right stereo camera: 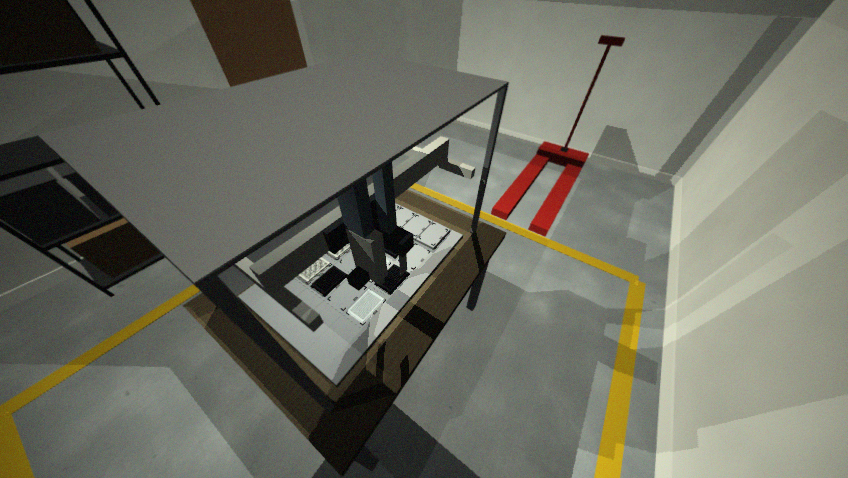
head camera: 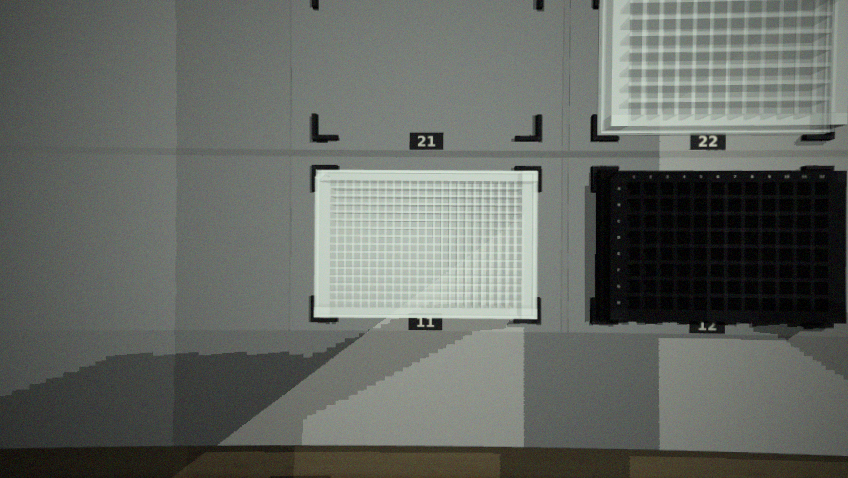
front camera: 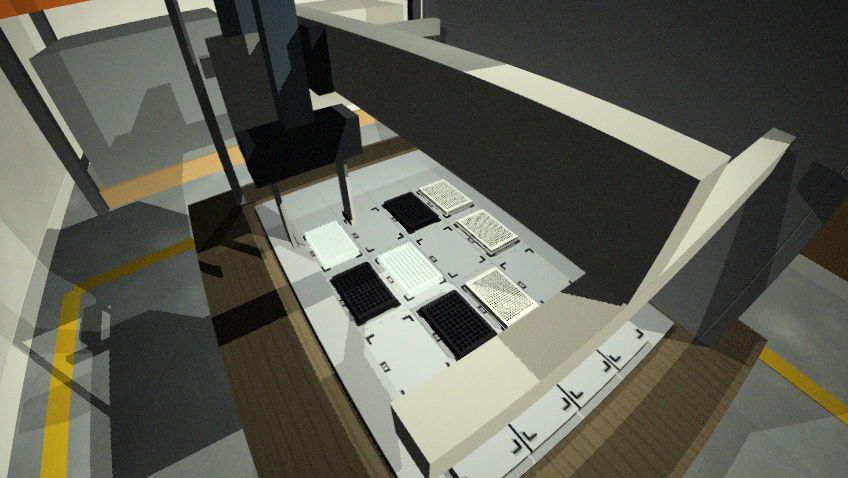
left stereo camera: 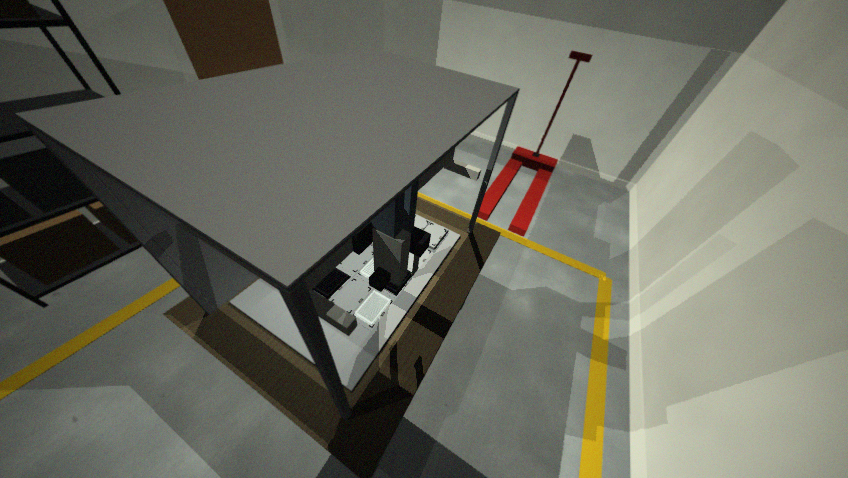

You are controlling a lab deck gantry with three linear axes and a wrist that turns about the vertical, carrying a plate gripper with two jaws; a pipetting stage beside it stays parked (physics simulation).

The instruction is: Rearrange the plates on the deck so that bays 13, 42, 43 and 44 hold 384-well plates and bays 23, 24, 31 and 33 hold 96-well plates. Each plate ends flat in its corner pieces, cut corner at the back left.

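Seen in the pictures: gripper, fingertip midpoint: (right stereo camera: 392, 265) (front camera: 321, 230); robot's base at its link origin: (right stereo camera: 363, 324) (head camera: 317, 315) (front camera: 304, 237) (left stereo camera: 371, 326).
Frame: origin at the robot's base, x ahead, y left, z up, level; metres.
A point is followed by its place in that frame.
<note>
My gripper (front camera: 322, 233) {x 0.194, y 0.000, z 0.160 m} is open and empty, its jaws hanging above the deck by bay 11; their exact height is unclear. A white 384-well plate (front camera: 332, 244) {x 0.077, y 0.042, z 0.014 m} (head camera: 425, 244) {x 0.064, y 0.043, z 0.014 m} (left stereo camera: 372, 306) {x 0.063, y 0.045, z 0.012 m} (right stereo camera: 365, 305) {x 0.060, y 0.042, z 0.014 m} lies in bay 11. A black 96-well plate (front camera: 364, 292) {x 0.238, y 0.040, z 0.012 m} (head camera: 720, 246) {x 0.225, y 0.043, z 0.014 m} is in bay 12, a white 96-well plate (front camera: 409, 268) {x 0.233, y 0.148, z 0.012 m} (head camera: 720, 65) {x 0.224, y 0.141, z 0.014 m} in bay 22. Black plates sit in bay 23 (front camera: 457, 323) {x 0.394, y 0.148, z 0.009 m} and bay 31 (front camera: 410, 211) {x 0.073, y 0.252, z 0.013 m}. Cream 384-well plates sit in bay 33 (front camera: 501, 295) {x 0.394, y 0.256, z 0.013 m}, bay 41 (front camera: 445, 197) {x 0.073, y 0.359, z 0.012 m} and bay 42 (front camera: 486, 231) {x 0.233, y 0.359, z 0.011 m}. Bays 13, 21, 32 and 43 hold no plate.
The pale gantry beam (front camera: 570, 112) crosses above the deck's right side, and its front arm hides part of the near bays. The grey pipetting stage (front camera: 240, 83) (left stereo camera: 388, 255) (right stereo camera: 366, 258) hangs beside the gripper. Corner pieces (front camera: 525, 442) {x 0.621, y 0.099, z 0.013 m} mark bays along the near edge.
</note>
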